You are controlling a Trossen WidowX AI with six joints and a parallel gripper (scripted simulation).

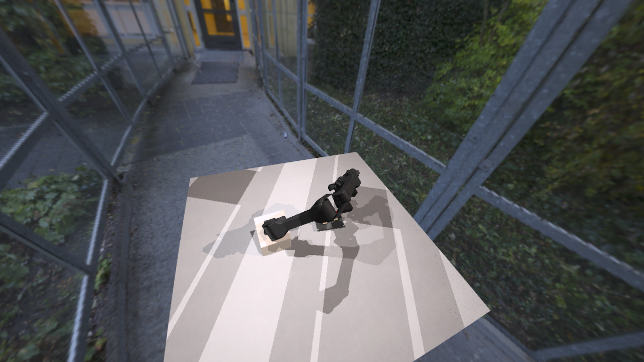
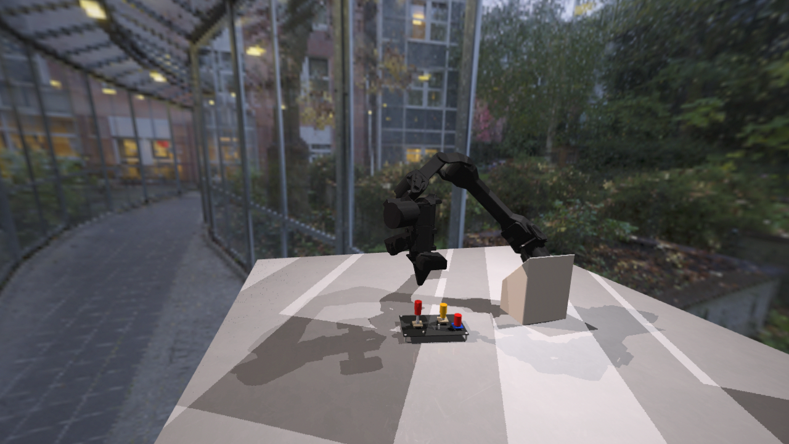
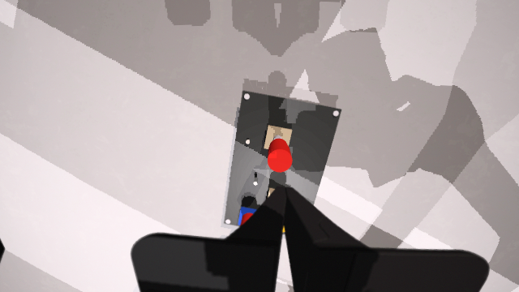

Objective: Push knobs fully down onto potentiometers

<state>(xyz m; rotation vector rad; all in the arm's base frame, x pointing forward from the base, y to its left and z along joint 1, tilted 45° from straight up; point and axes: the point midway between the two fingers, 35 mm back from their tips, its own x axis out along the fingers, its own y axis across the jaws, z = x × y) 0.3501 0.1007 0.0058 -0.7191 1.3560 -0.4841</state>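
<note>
Right now the red knob is 6 cm below my gripper tip. Round my gripper tip: yellow knob: 7 cm behind, 1 cm to the right, 8 cm below.
</note>
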